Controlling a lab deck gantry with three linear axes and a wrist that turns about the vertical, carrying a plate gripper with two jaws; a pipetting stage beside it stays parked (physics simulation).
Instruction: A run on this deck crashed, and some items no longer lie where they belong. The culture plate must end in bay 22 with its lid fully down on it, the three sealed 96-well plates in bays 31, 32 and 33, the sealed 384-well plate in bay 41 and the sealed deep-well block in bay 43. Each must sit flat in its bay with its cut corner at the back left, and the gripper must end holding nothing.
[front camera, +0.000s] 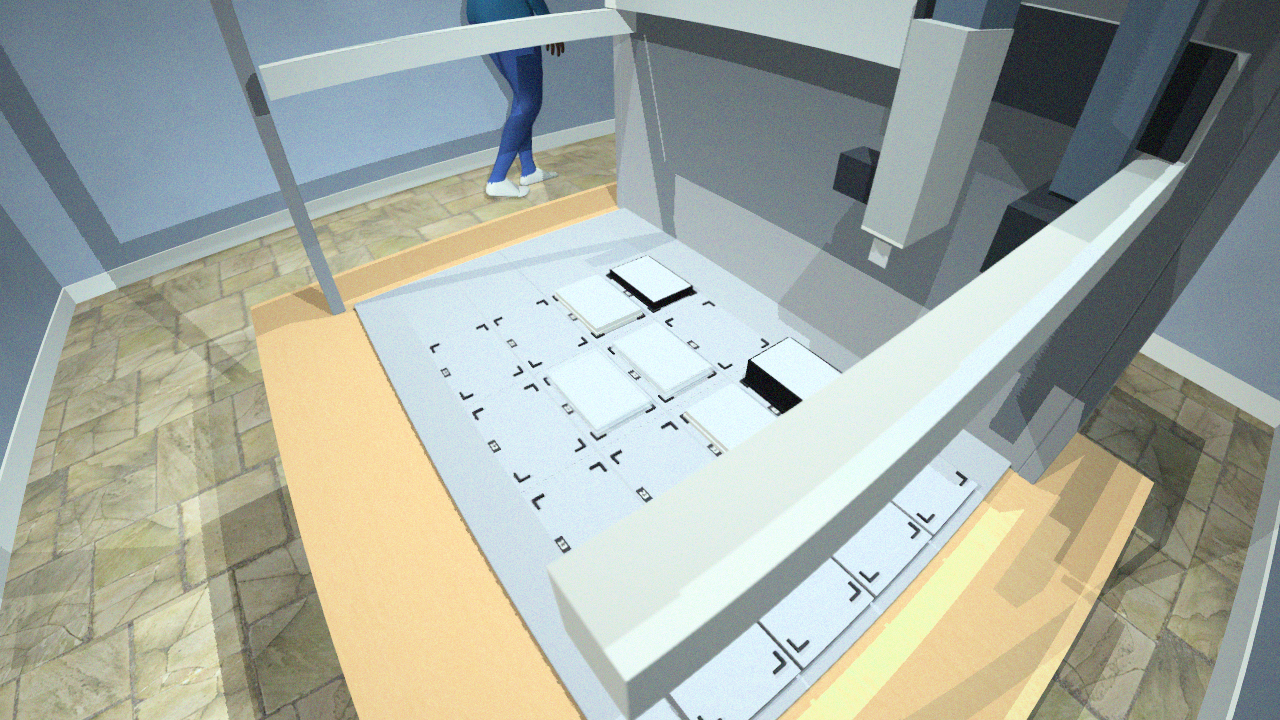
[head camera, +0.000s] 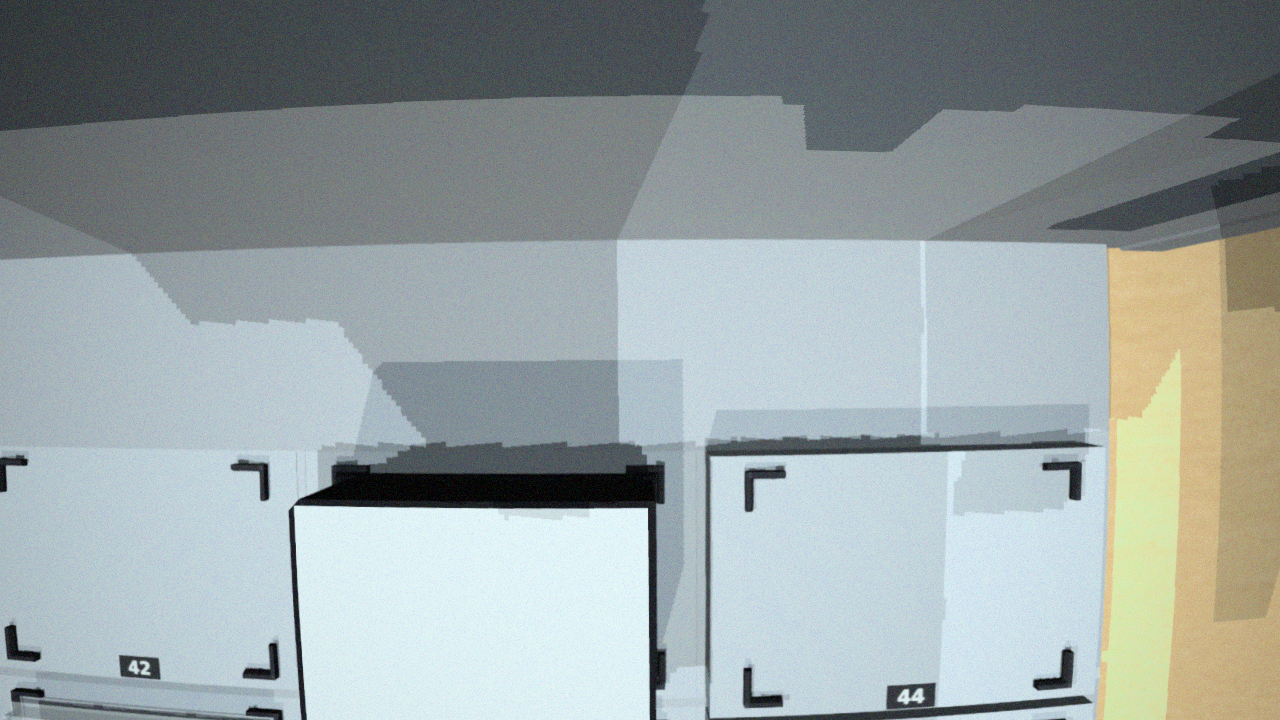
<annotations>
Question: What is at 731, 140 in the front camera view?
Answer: A grey wall panel.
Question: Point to a clear lid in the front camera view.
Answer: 603, 394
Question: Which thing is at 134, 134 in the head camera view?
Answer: A grey wall panel.
</annotations>
